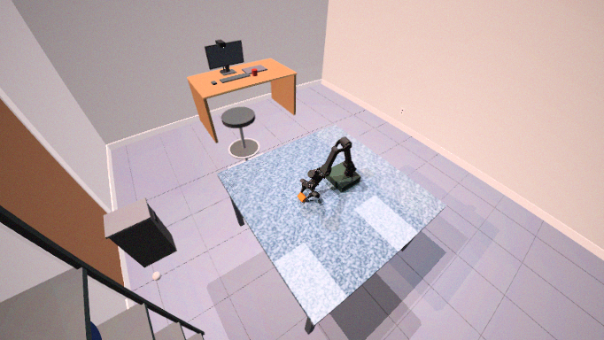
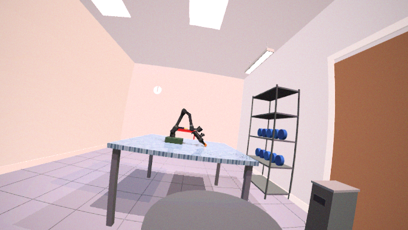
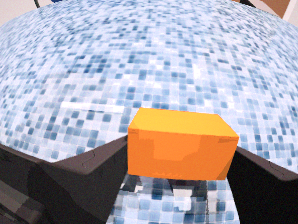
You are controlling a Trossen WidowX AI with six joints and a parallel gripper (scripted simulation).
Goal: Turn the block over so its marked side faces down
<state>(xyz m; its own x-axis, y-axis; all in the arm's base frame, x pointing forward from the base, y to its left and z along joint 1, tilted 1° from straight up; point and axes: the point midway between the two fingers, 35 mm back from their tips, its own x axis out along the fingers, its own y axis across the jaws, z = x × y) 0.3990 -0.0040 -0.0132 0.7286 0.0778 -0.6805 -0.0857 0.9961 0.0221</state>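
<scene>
The orange block is 10 mm below my gripper tip.
</scene>
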